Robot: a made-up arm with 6 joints.
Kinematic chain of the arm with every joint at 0, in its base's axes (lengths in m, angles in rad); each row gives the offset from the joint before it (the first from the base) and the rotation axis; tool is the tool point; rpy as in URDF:
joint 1: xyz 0 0 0.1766 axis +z
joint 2: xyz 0 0 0 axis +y
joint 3: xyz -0.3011 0 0.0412 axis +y
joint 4: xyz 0.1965 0 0.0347 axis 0.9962 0 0.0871
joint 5: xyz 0 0 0 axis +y
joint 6: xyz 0.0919 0 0.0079 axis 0.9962 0 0.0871
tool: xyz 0 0 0 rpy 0 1.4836 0
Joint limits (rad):
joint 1: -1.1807..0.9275
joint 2: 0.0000..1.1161
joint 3: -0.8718..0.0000
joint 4: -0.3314..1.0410
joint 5: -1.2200..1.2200
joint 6: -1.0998..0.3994
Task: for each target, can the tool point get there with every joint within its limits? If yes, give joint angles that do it. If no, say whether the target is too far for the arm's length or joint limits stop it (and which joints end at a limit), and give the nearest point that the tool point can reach.
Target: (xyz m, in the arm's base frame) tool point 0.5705 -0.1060 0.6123
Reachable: no: too far | nearest point 0.1880 -0.0349 0.4809 | short by 0.411 m
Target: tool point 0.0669 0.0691 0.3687
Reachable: yes | joints 0.7672 0.7540 -0.3716 -0.1380 -0.2672 0.0917
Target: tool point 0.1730 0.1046 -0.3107
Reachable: no: joint limits stop it (at a limit: joint 1, joint 2, joint 3, joint 5) | nearest point 0.0015 0.0720 0.1738 | short by 0.515 m
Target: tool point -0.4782 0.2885 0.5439
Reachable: no: too far | nearest point -0.2173 0.1311 0.4663 | short by 0.314 m
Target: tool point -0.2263 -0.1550 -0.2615
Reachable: no: joint limits stop it (at a limit: joint 2, joint 3, joint 5) | nearest point -0.0541 -0.0371 0.1689 | short by 0.478 m
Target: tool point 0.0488 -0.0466 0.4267
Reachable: yes | joints -0.8405 0.7068 -0.3647 -0.0721 -0.9182 -0.9443
